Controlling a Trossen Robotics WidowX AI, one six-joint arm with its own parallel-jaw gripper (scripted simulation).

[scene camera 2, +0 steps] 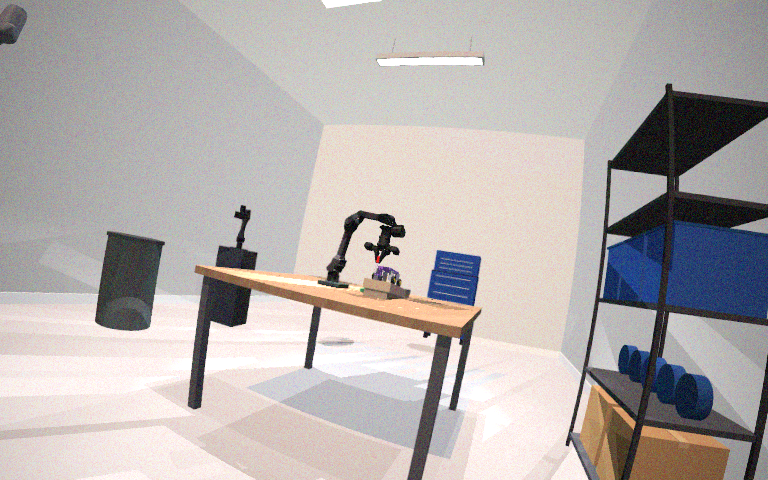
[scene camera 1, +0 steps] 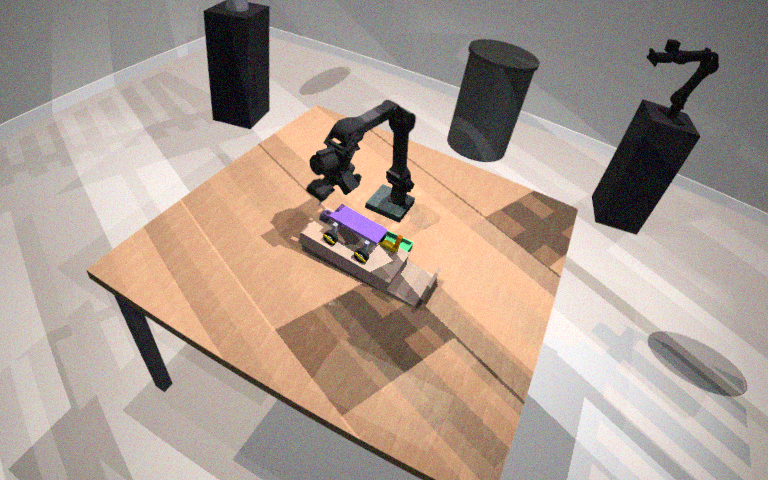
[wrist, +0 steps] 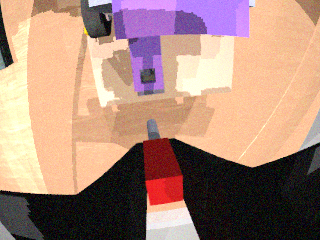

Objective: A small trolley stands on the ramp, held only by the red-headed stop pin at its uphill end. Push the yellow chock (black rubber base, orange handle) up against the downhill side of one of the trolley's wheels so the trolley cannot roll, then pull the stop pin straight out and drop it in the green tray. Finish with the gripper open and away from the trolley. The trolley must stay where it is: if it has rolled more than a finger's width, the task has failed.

Scene:
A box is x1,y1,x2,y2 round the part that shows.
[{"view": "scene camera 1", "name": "my gripper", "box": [306,163,361,201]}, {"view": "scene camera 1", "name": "purple trolley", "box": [323,204,387,262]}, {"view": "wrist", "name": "my gripper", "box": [0,139,319,239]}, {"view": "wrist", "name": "red-headed stop pin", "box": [143,119,183,204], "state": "held by my gripper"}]

